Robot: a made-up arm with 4 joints. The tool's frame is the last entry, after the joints. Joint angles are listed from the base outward. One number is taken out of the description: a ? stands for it. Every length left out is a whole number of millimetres.
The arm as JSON. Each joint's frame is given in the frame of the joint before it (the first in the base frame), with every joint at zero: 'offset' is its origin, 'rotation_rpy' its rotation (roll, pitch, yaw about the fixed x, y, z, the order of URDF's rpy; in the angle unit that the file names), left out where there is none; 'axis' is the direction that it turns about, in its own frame. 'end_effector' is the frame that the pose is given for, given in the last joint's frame.
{
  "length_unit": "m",
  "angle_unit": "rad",
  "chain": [
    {
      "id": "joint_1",
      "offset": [
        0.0,
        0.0,
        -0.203
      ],
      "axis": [
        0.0,
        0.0,
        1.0
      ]
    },
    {
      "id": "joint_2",
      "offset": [
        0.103,
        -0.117,
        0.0
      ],
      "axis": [
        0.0,
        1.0,
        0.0
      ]
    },
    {
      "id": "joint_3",
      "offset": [
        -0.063,
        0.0,
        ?
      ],
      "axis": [
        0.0,
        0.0,
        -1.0
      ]
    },
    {
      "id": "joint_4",
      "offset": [
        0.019,
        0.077,
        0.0
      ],
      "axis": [
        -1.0,
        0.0,
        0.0
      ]
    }
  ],
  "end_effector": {
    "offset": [
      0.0,
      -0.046,
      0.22
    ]
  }
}
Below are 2 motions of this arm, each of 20 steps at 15 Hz.
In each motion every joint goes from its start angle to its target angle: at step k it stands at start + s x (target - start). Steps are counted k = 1, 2, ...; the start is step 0. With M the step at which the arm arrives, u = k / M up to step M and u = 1 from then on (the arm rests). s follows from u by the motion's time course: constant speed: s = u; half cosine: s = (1 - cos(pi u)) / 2; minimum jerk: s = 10 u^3 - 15 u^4 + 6 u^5.
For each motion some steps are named. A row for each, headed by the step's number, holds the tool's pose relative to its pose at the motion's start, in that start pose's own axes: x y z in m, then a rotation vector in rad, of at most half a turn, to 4 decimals.
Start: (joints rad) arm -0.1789 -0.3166 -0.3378 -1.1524
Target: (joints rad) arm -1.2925 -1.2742 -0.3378 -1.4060
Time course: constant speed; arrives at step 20
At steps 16, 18, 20:
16: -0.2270 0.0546 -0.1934 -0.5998 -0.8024 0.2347
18: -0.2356 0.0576 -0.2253 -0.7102 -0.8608 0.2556
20: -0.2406 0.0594 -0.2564 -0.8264 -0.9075 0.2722

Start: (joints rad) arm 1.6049 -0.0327 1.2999 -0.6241
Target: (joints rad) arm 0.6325 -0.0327 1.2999 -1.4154
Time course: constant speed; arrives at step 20
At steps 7, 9, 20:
7: -0.0497 -0.0896 0.0036 0.2713 -0.2435 -0.2393
9: -0.0689 -0.1108 -0.0006 0.3465 -0.3256 -0.2956
20: -0.1811 -0.1843 -0.0641 0.7182 -0.8645 -0.4944

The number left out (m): 0.152
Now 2 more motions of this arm.
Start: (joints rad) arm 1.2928 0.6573 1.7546 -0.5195
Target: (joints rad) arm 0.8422 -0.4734 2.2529 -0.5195
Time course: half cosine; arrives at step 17
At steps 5, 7, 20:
5: 0.0162 -0.0874 -0.0021 0.2079 -0.0026 -0.2004
7: 0.0169 -0.1587 -0.0159 0.3763 -0.0051 -0.3733
20: -0.0712 -0.3669 -0.1536 1.0198 -0.0032 -1.0547

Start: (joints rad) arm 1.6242 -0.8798 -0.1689 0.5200
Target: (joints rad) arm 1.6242 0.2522 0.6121 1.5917
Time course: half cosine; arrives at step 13
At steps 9, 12, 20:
9: 0.3173 0.1753 -0.2117 -0.8807 1.0238 0.3980
12: 0.3091 0.2234 -0.3188 -1.1353 1.2270 0.6639
20: 0.3067 0.2264 -0.3263 -1.1536 1.2400 0.6856

